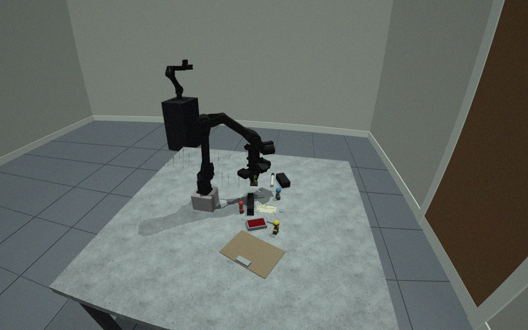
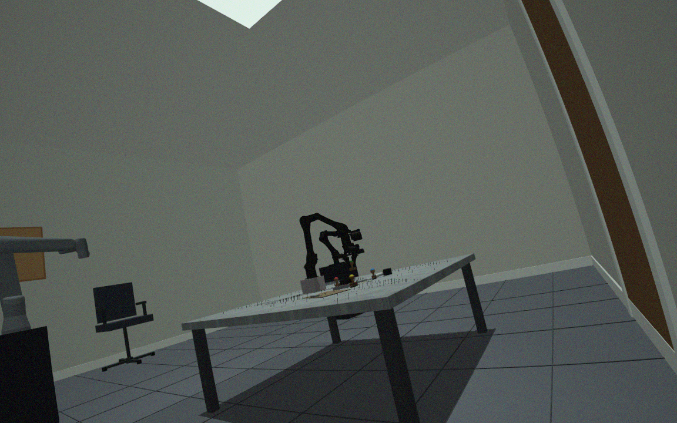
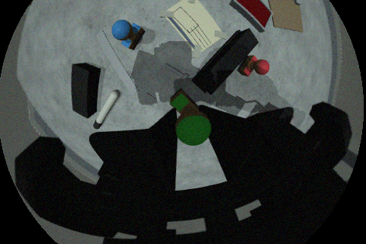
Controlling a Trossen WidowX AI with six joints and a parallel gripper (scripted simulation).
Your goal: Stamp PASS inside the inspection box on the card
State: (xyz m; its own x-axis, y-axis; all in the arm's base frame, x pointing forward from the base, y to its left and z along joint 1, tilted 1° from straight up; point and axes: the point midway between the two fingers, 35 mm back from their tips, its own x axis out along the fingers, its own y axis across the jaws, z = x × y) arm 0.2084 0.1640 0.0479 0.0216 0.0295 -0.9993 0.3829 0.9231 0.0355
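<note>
The blue-knobbed stamp is 130 mm ahead of my gripper tip, 30 mm to the left of it and 70 mm below it. The rest, counted from my gripper tip: card (100 mm ahead, 80 mm to the right, 100 mm below); green-knobbed stamp (right at my gripper tip); red-knobbed stamp (10 mm behind, 150 mm to the right, 70 mm below).
</note>
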